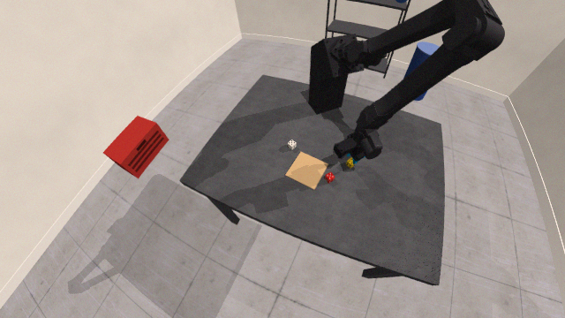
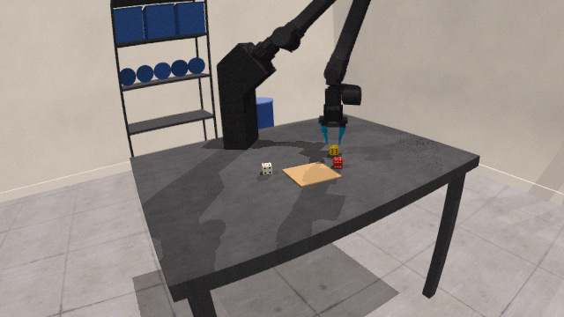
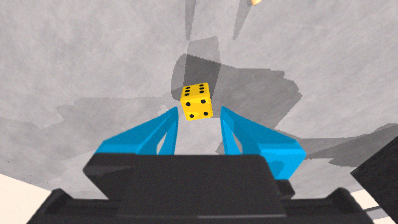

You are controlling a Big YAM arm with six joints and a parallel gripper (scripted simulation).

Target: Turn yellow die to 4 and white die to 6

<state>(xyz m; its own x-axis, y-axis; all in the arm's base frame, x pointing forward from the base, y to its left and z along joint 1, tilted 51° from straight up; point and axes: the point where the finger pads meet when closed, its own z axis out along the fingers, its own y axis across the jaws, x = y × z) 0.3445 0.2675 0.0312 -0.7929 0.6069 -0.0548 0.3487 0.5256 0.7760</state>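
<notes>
Now: hand 3 cm above the yellow die. From my hand the other things lie so: tan mat: 14 cm ahead, 14 cm to the right, 5 cm below; then red die: 12 cm ahead, 3 cm to the right, 3 cm below; then white die: 8 cm ahead, 27 cm to the right, 3 cm below.
</notes>
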